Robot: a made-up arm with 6 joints.
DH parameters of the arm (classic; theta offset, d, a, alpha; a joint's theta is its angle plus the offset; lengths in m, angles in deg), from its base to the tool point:
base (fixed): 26.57 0 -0.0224 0
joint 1: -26.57 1.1 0.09 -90
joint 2: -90 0 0.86 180
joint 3: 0 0 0.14 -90
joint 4: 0 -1.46 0.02 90
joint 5: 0 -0.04 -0.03 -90
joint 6: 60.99 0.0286 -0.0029 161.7
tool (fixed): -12.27 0.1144 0 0
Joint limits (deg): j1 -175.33..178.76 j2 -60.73..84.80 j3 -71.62..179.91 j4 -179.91..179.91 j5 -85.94..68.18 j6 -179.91..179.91
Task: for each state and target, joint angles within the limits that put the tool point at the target. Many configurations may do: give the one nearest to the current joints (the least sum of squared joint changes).
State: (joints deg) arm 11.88 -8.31 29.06 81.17 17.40 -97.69
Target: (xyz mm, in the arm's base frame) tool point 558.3 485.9 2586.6
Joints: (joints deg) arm 40.91 -45.36 -15.52 80.51 18.05 -97.09
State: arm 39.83 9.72 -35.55 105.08 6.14 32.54
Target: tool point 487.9 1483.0 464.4
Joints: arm 70.31 43.72 -14.40 103.72 6.43 31.77
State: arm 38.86 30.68 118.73 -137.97 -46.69 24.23
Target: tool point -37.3 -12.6 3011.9
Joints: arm 37.45 47.49 159.25 -133.59 -55.23 21.81
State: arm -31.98 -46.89 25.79 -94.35 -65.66 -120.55
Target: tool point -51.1 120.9 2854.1
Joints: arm -41.44 -60.68 0.33 -90.37 -67.73 -120.95
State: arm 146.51 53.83 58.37 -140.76 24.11 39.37
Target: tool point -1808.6 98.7 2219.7
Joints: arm 178.76 13.07 19.47 -145.18 27.75 36.39
